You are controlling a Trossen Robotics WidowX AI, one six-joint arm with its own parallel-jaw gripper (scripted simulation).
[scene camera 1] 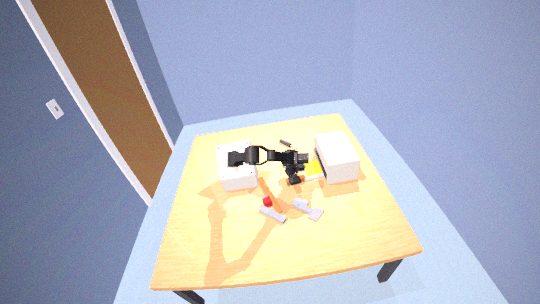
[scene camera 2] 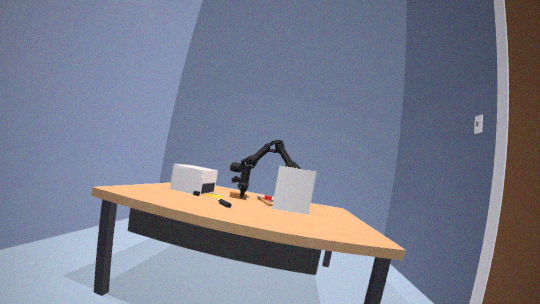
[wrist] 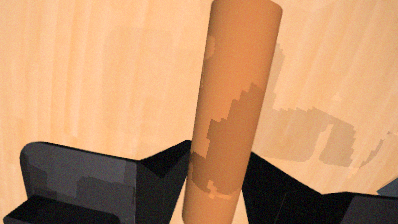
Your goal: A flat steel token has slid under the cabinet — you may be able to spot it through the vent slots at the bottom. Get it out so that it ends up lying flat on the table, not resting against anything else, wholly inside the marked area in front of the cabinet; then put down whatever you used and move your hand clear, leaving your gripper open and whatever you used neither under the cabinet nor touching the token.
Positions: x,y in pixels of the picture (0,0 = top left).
Labels:
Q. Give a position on a white cabinet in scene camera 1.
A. At 338,160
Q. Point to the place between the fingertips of my gripper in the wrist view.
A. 216,151

